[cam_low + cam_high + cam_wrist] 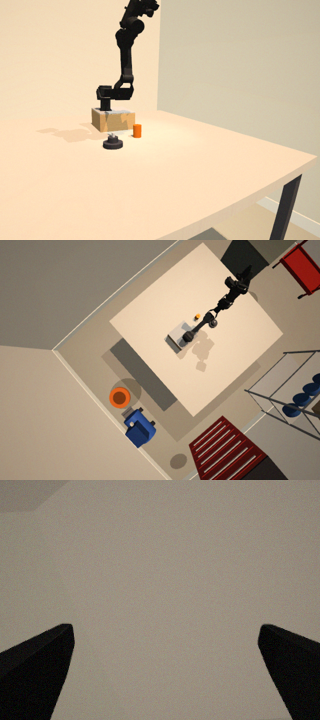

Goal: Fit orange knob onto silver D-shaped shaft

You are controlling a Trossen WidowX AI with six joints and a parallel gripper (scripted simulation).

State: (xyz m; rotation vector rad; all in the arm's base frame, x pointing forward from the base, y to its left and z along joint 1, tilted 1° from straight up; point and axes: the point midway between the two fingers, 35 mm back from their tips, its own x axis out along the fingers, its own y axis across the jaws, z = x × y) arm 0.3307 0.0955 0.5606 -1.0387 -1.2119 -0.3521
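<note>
My gripper tip is now 64 cm above the orange knob, 13 cm past it and 1 cm to the right of it. The rest, counted from my gripper tip: black round pedestal: 66 cm below, 12 cm to the right, 2 cm behind.
</note>
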